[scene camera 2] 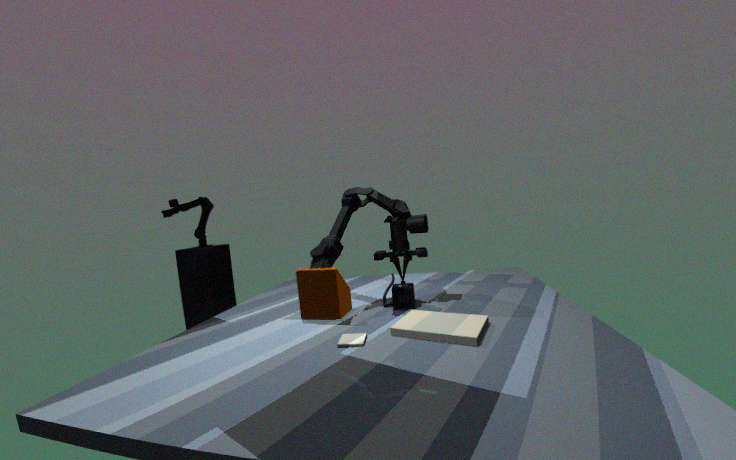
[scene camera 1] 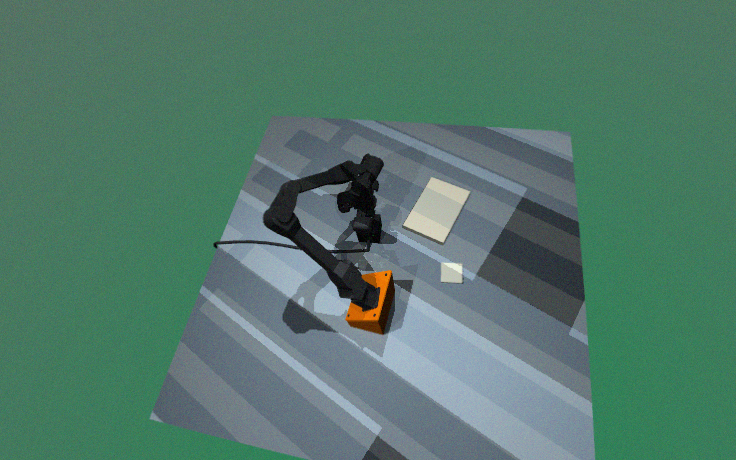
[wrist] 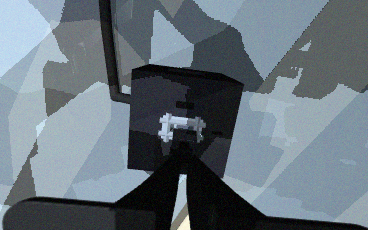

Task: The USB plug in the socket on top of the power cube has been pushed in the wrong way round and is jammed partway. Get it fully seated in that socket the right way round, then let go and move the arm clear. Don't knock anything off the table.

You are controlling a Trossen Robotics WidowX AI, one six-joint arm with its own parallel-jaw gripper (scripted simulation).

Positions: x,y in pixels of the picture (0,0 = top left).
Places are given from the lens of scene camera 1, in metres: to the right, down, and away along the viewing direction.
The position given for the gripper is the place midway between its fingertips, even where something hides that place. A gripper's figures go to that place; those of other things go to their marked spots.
gripper [scene camera 1: 369,218]: 0.00, -0.04, 1.28
flat cream slab [scene camera 1: 433,216]: 0.24, -0.05, 1.34
black power cube [scene camera 1: 370,237]: 0.01, 0.03, 1.31
